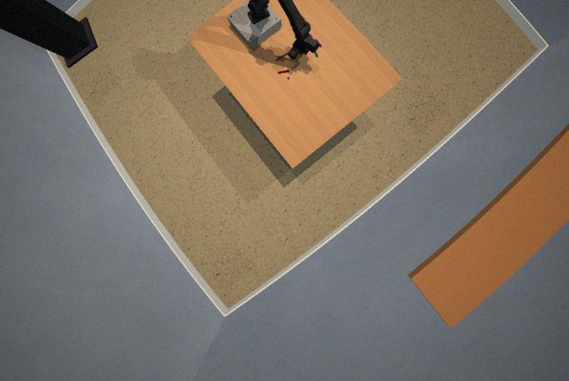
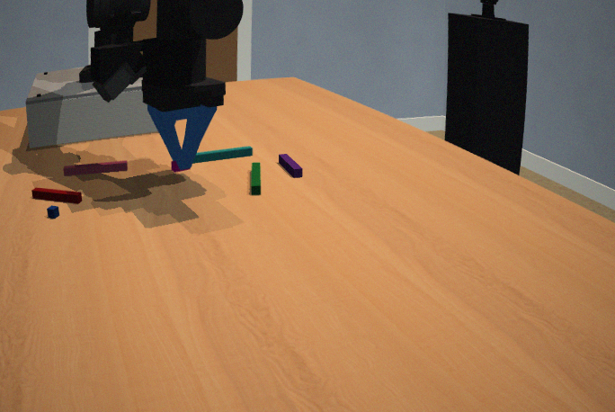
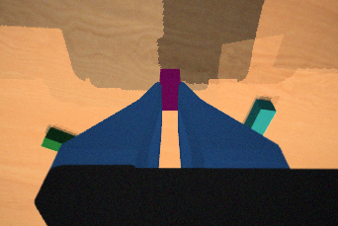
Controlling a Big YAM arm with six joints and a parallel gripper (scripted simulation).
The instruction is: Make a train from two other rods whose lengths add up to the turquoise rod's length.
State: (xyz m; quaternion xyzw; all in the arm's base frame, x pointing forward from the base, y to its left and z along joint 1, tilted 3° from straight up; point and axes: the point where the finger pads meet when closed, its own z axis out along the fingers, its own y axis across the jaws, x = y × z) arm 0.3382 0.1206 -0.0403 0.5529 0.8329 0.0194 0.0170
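Now: hand 10 mm above the magenta rod. From my hand the other things lie so: turquoise rod: 70 mm behind, 40 mm to the left, 20 mm below; then green rod: 80 mm to the left, 20 mm below, 20 mm ahead; then purple rod: 130 mm to the left, 20 mm below, 20 mm behind.
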